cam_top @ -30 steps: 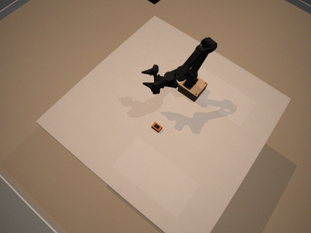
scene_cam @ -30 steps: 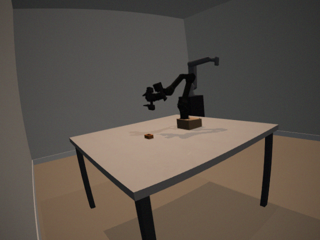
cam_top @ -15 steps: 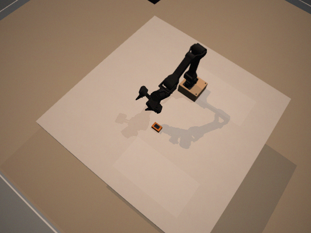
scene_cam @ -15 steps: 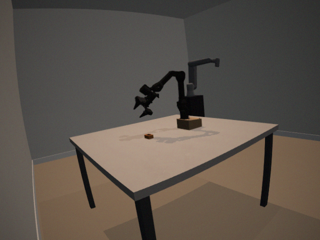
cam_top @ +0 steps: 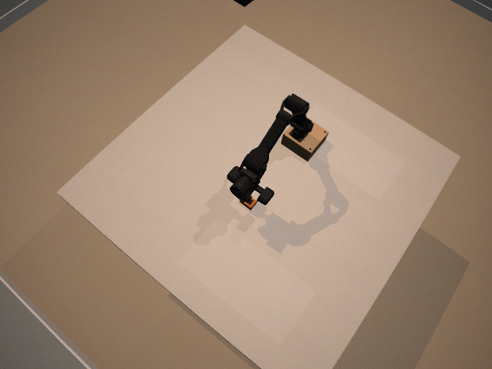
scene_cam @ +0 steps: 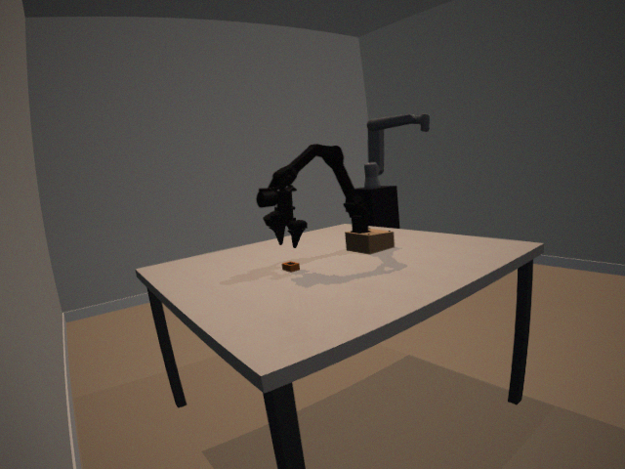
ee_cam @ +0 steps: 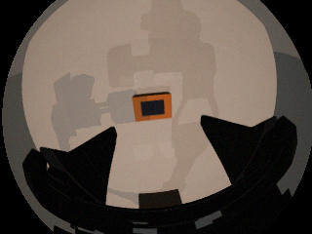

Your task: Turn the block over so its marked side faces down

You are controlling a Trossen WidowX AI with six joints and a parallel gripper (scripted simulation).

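The block is 70 mm below my gripper tip.
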